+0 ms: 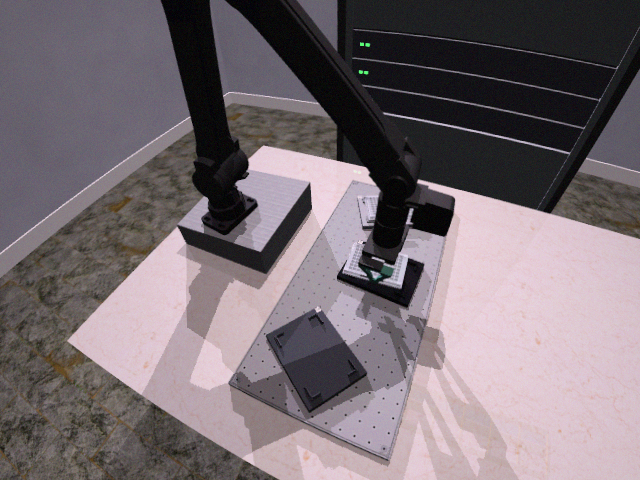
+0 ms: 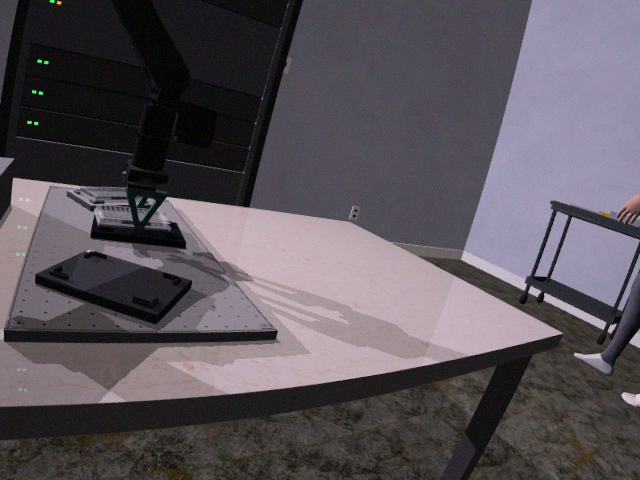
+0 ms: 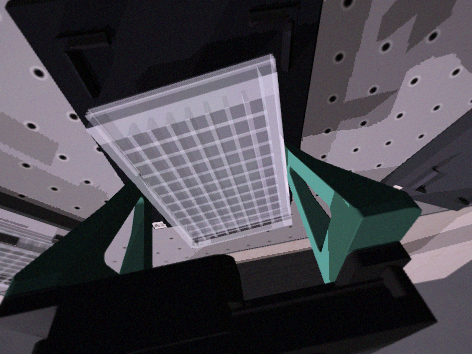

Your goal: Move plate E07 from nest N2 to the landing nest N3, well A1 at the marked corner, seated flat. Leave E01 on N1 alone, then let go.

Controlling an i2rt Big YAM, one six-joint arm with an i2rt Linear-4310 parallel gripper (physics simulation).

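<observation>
My gripper (image 1: 375,271) (image 2: 142,212) (image 3: 213,165) has green fingers and is shut on plate E07 (image 1: 356,260) (image 2: 116,215) (image 3: 198,152), a clear well plate gripped by its long sides. The plate hangs level, right over the middle black nest (image 1: 410,283) (image 2: 165,240) (image 3: 171,34), very close to it. I cannot tell whether it touches. Behind it, plate E01 (image 1: 367,209) (image 2: 95,194) (image 3: 15,244) sits on the far nest. The near black nest (image 1: 315,356) (image 2: 113,284) (image 3: 438,178) is empty, with a small white mark at one corner.
All nests sit on a grey perforated breadboard (image 1: 361,413) (image 2: 227,320) (image 3: 381,76) on a pale table (image 1: 516,310) (image 2: 361,284). The arm's base block (image 1: 279,207) stands to the left. A dark server rack (image 1: 490,103) (image 2: 77,103) stands behind. A cart (image 2: 584,216) and a person (image 2: 620,320) are far right.
</observation>
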